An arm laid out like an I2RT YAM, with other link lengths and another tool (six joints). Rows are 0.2 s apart.
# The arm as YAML. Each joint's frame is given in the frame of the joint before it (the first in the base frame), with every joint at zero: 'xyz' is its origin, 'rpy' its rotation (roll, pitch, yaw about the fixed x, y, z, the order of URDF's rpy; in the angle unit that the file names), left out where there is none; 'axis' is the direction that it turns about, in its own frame. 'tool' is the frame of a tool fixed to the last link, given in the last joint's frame.
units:
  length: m
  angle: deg
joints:
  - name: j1
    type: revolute
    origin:
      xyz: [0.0, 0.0, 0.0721]
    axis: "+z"
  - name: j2
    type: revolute
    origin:
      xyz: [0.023, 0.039, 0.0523]
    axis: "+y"
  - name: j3
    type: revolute
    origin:
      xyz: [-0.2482, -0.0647, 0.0]
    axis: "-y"
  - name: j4
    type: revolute
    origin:
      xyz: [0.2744, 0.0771, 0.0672]
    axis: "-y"
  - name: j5
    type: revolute
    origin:
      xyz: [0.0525, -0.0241, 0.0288]
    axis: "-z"
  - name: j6
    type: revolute
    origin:
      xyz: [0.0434, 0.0, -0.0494]
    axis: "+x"
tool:
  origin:
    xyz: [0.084, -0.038, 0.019]
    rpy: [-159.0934, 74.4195, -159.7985]
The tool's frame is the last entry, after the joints.
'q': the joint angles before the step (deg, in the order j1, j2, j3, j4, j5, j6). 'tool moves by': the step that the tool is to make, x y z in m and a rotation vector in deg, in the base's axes. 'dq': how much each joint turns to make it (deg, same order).
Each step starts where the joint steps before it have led.
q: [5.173 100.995 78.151 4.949 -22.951 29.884]
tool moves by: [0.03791 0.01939 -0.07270 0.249 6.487 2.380]
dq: [1.308 14.269 6.924 1.118 -1.326 0.503]
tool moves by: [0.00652 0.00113 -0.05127 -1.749 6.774 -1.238]
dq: [0.507 6.757 2.824 -3.011 1.981 -0.030]
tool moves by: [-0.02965 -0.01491 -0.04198 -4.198 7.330 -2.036]
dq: [-0.373 -0.932 -6.346 -3.017 3.262 -1.851]
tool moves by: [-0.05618 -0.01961 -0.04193 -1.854 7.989 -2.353]
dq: [-1.115 -4.741 -12.876 0.037 1.587 0.136]
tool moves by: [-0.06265 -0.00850 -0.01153 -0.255 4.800 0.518]
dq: [-0.619 -9.250 -13.679 -0.619 -0.867 -0.795]
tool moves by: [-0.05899 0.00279 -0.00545 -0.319 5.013 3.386]
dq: [0.625 -8.989 -10.560 -4.216 -1.674 -2.328]
